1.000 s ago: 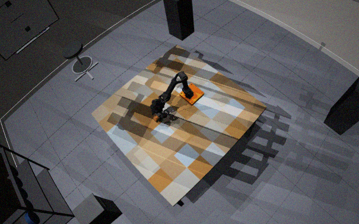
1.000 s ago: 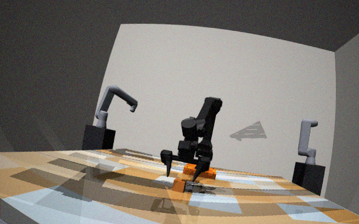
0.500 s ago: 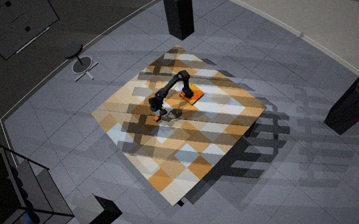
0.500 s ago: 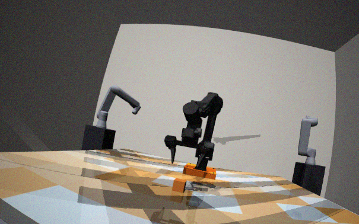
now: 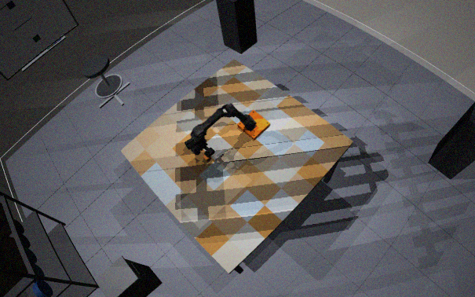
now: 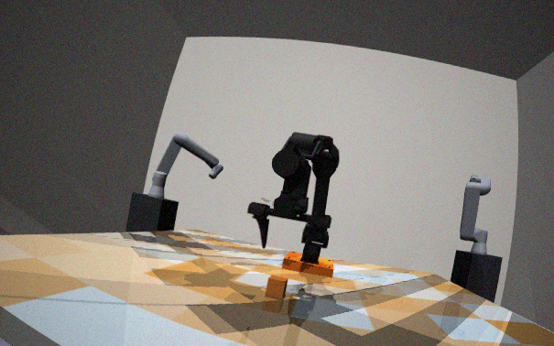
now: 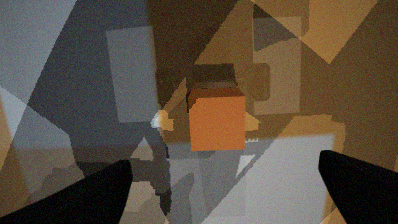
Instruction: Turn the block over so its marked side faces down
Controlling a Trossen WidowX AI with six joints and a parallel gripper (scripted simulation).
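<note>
Right now my gripper tip is 80 mm above the orange block and 10 mm past it.
</note>
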